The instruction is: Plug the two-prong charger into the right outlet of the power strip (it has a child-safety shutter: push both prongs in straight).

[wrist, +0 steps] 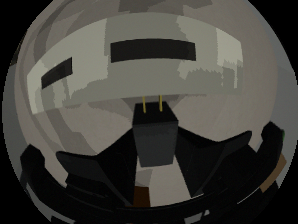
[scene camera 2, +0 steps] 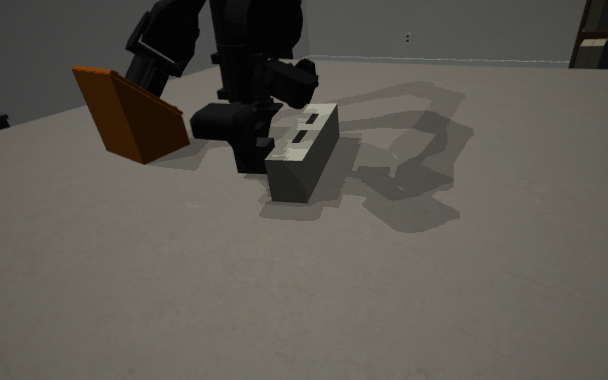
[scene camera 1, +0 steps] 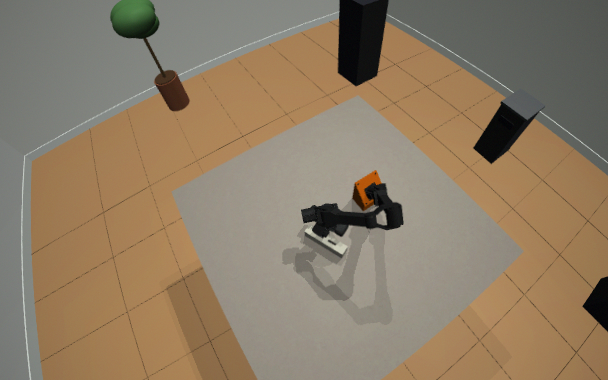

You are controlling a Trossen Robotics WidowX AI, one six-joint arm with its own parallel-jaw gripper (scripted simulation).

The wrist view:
my gripper: 152,128
two-prong charger: 155,127, held by my gripper
